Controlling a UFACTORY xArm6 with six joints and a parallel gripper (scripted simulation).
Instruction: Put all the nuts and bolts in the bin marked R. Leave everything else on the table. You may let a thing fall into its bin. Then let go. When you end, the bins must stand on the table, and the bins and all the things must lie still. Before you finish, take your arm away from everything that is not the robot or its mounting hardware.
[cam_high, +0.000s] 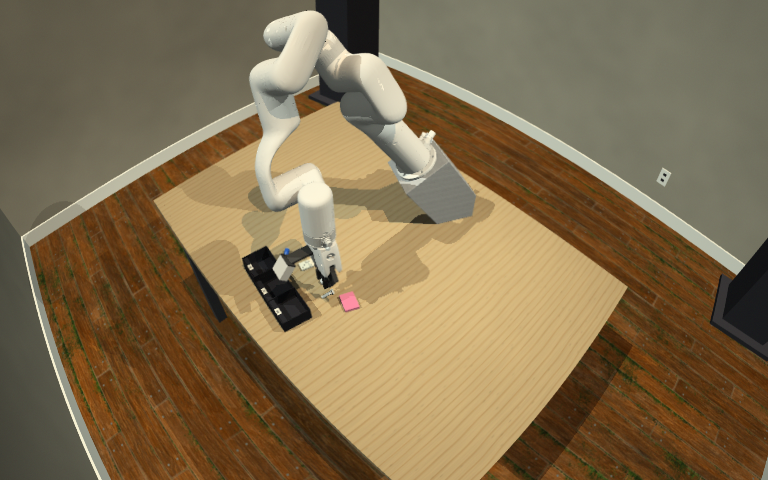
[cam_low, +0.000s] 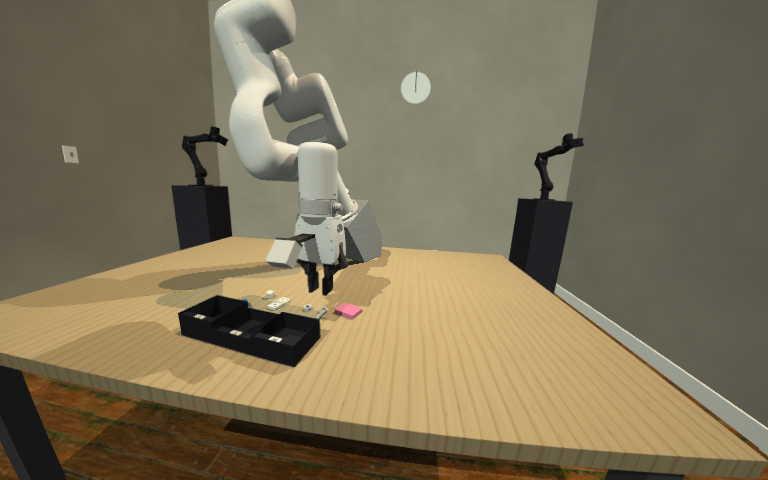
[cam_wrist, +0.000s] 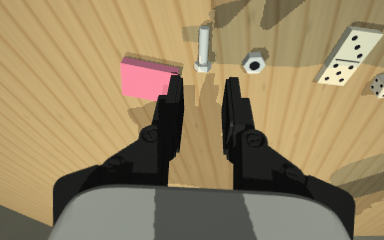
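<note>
Now: hand 7 cm above the white bolt. Also, from my hand: white domino: 11 cm to the right, 7 cm below, 4 cm behind; then grey hex nut: 7 cm below, 4 cm to the right, 2 cm behind; then pink pad: 7 cm below, 6 cm to the left, 2 cm behind.
</note>
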